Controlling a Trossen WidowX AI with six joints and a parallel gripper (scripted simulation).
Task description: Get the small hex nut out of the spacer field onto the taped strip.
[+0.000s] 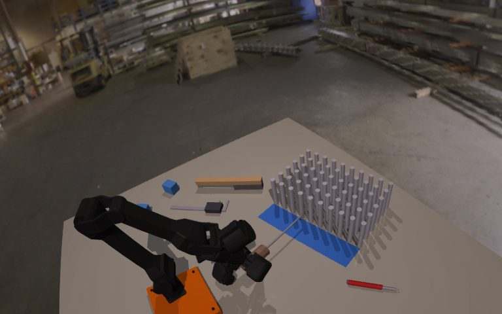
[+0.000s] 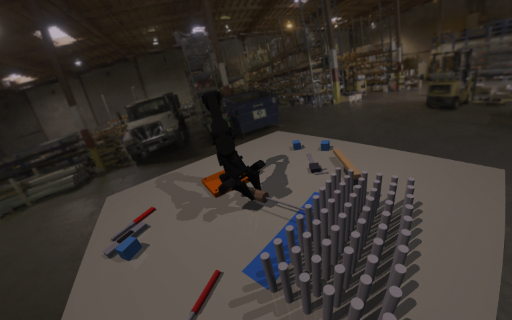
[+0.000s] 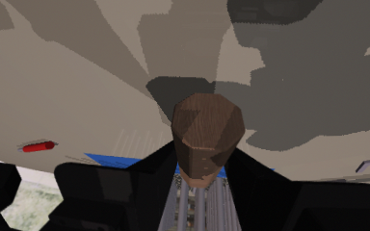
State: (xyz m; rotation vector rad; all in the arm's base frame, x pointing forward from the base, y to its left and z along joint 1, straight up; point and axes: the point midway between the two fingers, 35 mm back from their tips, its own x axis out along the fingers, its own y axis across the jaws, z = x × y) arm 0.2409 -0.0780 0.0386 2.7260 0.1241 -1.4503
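Now: gripper tip 180 mm short of the blue taped strip, 20 mm to the left of it and 30 mm above it. Round my gripper tip: rod 100 mm ahead, 10 mm to the left; then red screwdriver 170 mm ahead, 340 mm to the right, 20 mm below.
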